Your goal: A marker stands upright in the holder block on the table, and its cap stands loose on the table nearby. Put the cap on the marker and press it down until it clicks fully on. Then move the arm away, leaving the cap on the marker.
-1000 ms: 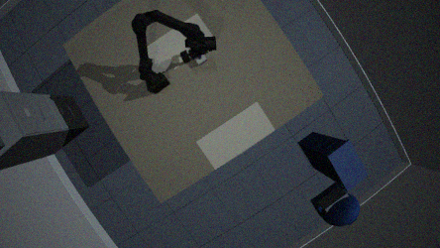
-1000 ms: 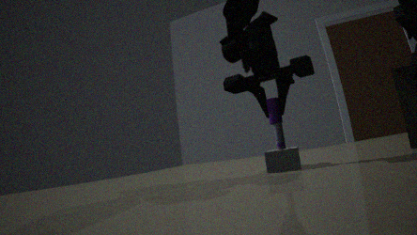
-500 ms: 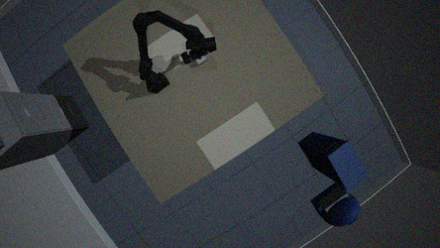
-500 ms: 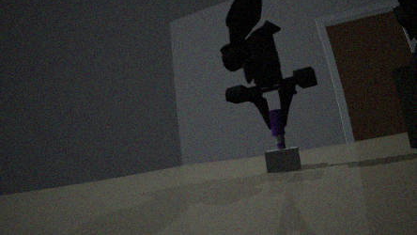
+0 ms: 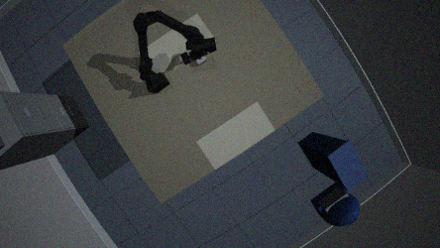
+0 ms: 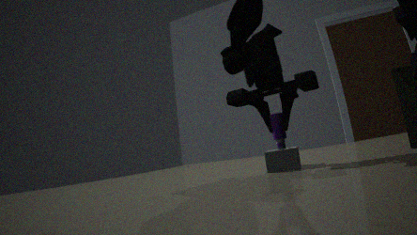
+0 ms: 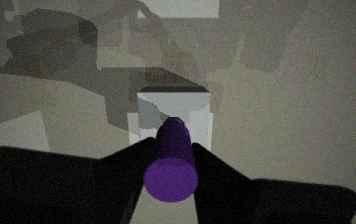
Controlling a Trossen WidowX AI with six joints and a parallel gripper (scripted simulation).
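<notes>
Right now the purple cap is 10 mm above my gripper tip. Also, from my gripper tip: grey holder block (60 mm below).
</notes>
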